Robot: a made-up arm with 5 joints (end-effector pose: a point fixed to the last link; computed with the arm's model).
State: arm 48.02 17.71 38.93 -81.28 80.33
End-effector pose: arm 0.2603 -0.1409 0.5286 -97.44 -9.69 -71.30
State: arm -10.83 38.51 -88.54 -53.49 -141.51
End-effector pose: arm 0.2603 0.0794 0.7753 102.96 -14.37 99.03
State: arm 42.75 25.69 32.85 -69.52 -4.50
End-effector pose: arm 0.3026 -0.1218 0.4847 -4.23 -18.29 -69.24
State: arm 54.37 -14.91 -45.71 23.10 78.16
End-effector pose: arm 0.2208 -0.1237 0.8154 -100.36 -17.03 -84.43
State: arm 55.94 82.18 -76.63 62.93 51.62
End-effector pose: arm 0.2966 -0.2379 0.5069 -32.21 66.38 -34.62
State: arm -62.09 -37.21 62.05 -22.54 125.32
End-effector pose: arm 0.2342 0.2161 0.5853 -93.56 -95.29 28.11
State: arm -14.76 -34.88 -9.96 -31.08 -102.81
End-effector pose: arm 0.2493 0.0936 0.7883 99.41 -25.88 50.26
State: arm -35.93 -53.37 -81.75 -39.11 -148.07
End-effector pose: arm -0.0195 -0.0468 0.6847 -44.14 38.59 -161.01
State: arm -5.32 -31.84 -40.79 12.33 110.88
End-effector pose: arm 0.2095 0.0170 0.8400 -96.23 -72.29 -68.11
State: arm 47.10 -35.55 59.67 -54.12 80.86
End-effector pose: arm 0.2712 -0.1481 0.5961 -98.90 -15.03 -74.07
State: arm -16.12 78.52 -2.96 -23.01 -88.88
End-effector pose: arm 0.2977 0.1105 0.3887 55.47 62.80 -50.69
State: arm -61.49 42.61 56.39 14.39 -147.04
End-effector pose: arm 0.1302 0.0992 0.3777 21.49 74.42 -102.90
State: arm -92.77 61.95 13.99 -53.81 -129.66
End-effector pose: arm 0.0724 0.2077 0.4499 51.41 106.22 9.74
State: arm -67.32 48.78 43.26 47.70 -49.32
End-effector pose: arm 0.1082 0.0638 0.4012 -77.70 92.48 -28.62
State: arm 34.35 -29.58 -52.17 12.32 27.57
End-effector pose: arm 0.1995 -0.0300 0.8330 -38.20 -76.93 -69.16
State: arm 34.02 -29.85 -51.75 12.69 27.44
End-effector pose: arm 0.2004 -0.0299 0.8326 -37.84 -76.46 -68.80
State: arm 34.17 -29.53 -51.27 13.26 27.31
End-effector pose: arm 0.2035 -0.0322 0.8319 -37.86 -74.98 -68.78
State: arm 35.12 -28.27 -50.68 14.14 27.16
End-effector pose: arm 0.2099 -0.0384 0.8303 -38.44 -71.90 -69.32
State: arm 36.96 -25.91 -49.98 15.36 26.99
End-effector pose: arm 0.2198 -0.0494 0.8272 -39.52 -66.96 -70.48
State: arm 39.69 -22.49 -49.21 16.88 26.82
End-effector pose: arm 0.2316 -0.0658 0.8217 -40.88 -60.24 -72.30
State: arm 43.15 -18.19 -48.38 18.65 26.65
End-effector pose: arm 0.2435 -0.0872 0.8131 -42.16 -52.00 -74.67
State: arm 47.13 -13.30 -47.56 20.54 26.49
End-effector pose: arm 0.2529 -0.1124 0.8012 -43.02 -42.81 -77.43
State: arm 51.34 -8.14 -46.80 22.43 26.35
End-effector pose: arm 0.2583 -0.1393 0.7863 -43.23 -33.27 -80.34
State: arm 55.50 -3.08 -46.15 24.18 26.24
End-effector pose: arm 0.2590 -0.1652 0.7697 -42.79 -24.09 -83.18
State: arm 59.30 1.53 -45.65 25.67 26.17
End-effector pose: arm 0.2558 -0.1880 0.7532 -41.84 -15.95 -85.72
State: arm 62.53 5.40 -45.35 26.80 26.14
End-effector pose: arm 0.2503 -0.2060 0.7387 -40.71 -9.38 -87.86
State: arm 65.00 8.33 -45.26 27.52 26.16
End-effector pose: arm 0.2446 -0.2187 0.7277 -39.73 -4.69 -89.49
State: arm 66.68 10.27 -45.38 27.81 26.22
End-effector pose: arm 0.2398 -0.2265 0.7210 -39.17 -1.94 -90.66
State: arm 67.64 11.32 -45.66 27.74 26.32
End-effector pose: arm 0.2366 -0.2303 0.7182 -39.09 -0.86 -91.42
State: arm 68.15 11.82 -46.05 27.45 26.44
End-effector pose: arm 0.2346 -0.2317 0.7181 -39.35 -0.82 -91.92
